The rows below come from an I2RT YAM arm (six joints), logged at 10 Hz.
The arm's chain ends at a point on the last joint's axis. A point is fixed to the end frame.
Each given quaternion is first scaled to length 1.
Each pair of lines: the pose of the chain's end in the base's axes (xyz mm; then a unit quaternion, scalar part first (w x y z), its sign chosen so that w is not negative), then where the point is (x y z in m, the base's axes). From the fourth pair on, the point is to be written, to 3 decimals.
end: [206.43 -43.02 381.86 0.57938 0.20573 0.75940 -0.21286]
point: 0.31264 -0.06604 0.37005
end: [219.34 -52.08 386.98 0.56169 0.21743 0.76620 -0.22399]
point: 0.32420 -0.07874 0.37137
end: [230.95 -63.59 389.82 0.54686 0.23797 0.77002 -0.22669]
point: 0.33436 -0.09391 0.37146
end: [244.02 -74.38 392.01 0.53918 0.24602 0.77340 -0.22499]
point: 0.347 -0.106 0.372
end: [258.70 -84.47 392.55 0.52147 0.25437 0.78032 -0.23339]
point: 0.360 -0.118 0.369
